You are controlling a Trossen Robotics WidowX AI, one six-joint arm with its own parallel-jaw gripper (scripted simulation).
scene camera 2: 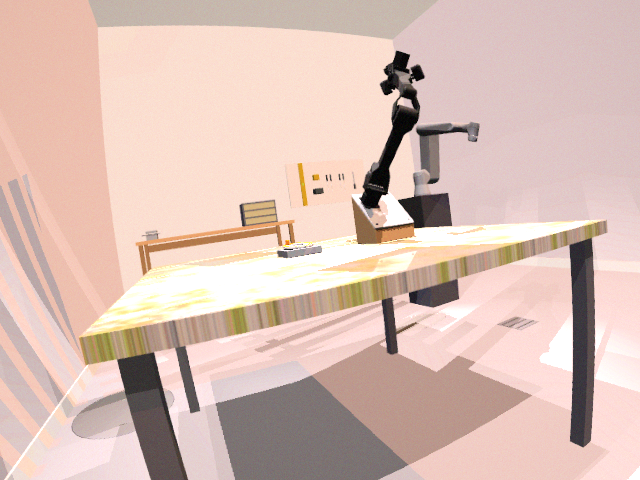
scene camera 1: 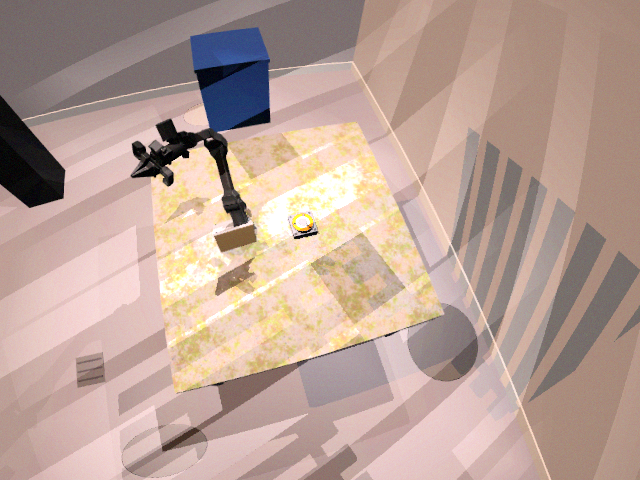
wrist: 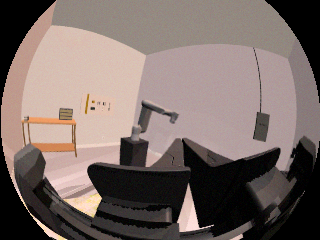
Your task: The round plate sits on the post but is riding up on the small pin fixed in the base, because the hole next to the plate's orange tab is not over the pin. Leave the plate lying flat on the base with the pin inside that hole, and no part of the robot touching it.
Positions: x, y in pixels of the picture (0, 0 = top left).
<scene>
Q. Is my gripper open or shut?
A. Shut.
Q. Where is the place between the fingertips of my gripper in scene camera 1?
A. At 131, 176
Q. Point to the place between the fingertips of my gripper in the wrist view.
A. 180, 142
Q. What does my gripper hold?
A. Nothing.
</scene>
